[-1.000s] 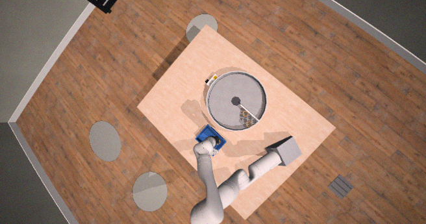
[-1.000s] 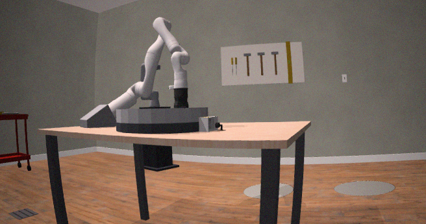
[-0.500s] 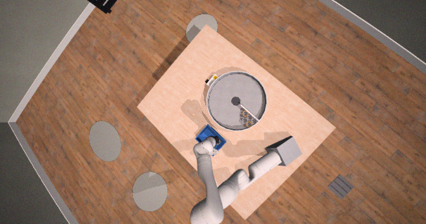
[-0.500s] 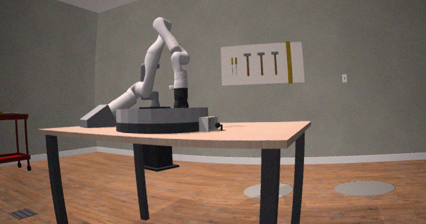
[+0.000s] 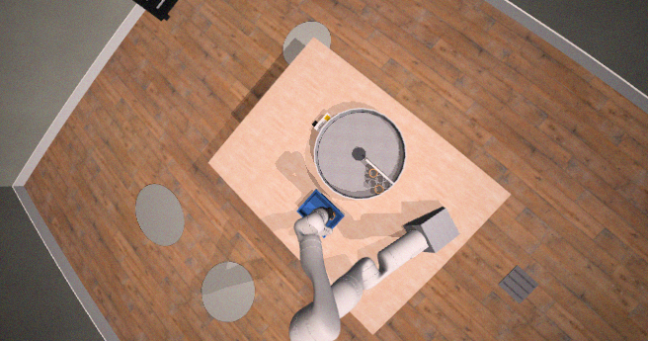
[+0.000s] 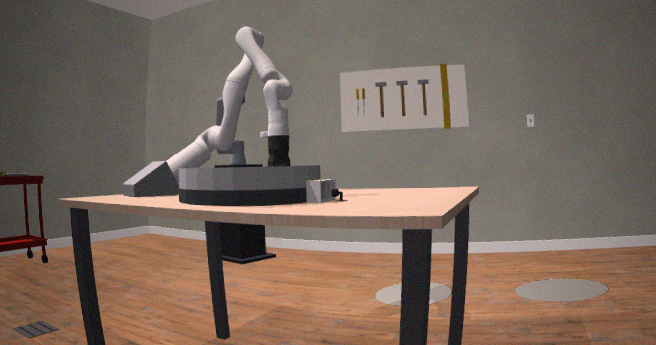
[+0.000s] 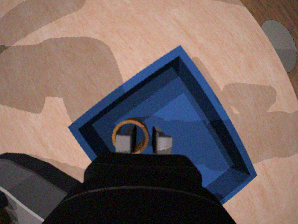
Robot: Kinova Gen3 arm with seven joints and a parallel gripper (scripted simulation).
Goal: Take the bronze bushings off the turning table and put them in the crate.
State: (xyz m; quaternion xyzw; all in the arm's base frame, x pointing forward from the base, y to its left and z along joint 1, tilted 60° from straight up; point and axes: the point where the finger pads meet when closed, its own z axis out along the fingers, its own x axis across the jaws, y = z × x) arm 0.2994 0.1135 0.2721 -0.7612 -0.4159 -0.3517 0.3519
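The blue crate lies 30 mm ahead of my hand, 20 mm to the left of it and 20 mm below it. Also, from my hand: grey turning table (160 mm ahead, 300 mm to the right, 10 mm above).
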